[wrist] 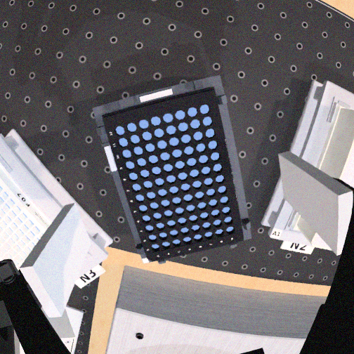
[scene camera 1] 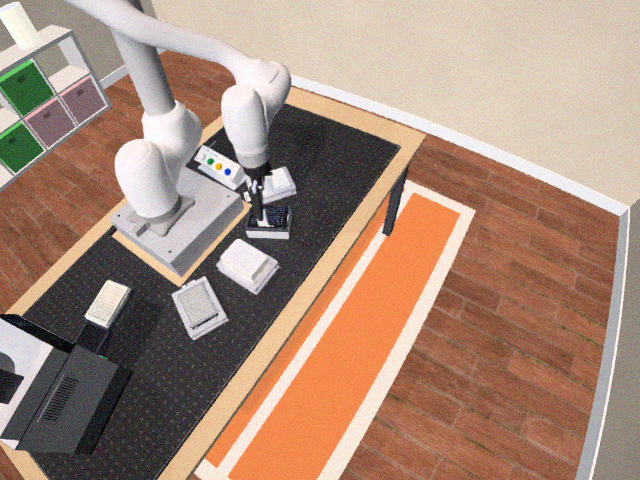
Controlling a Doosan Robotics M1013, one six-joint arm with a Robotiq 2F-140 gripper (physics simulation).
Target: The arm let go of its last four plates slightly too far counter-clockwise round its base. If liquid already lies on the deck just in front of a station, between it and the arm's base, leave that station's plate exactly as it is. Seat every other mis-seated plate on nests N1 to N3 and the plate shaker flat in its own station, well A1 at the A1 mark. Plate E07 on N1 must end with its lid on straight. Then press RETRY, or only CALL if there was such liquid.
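Places are measured from the arm's base along level axes (x back, y right, z up), in metres.
Where they show: gripper, fingertip midpoint: [scene camera 1: 266,207]; arm's base, origin of the base link: [scene camera 1: 161,211].
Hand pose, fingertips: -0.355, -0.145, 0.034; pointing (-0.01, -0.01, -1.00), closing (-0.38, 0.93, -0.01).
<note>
Each offset is from my fingertips to the top centre of the thing, as dx, dy, dz. "spot": to the spot under its first point.
My gripper [scene camera 1: 263,221] [wrist: 180,201] is open and empty, its pads standing apart on either side of the black plate. The black plate with blue wells {+0.004, +0.000, -0.043} [scene camera 1: 276,215] [wrist: 175,175] lies on the dark plate shaker {spot: -0.019, +0.045, -0.084} [scene camera 1: 268,234] [wrist: 233,150], its edges roughly parallel to the shaker's rim. A white gridded plate [wrist: 15,220] is on nest N3 [wrist: 65,192], partly behind the left finger. A pale plate [wrist: 340,140] is on nest N2 [wrist: 303,137], partly behind the right finger. Nest N1 {spot: -0.020, +0.395, -0.108} [scene camera 1: 212,327] holds a gridded plate {+0.049, +0.361, -0.065} [scene camera 1: 195,305]; its lid is unclear.
The button panel {+0.321, -0.155, -0.028} [scene camera 1: 219,166] stands near N3, beside the arm's grey base [scene camera 1: 206,206] [wrist: 200,327]. A dark instrument {spot: +0.105, +0.746, +0.049} [scene camera 1: 77,403] stands at the lower left, with another pale plate {+0.250, +0.500, +0.018} [scene camera 1: 107,303] on its carrier. I can make out no liquid before the shaker in the wrist view.
</note>
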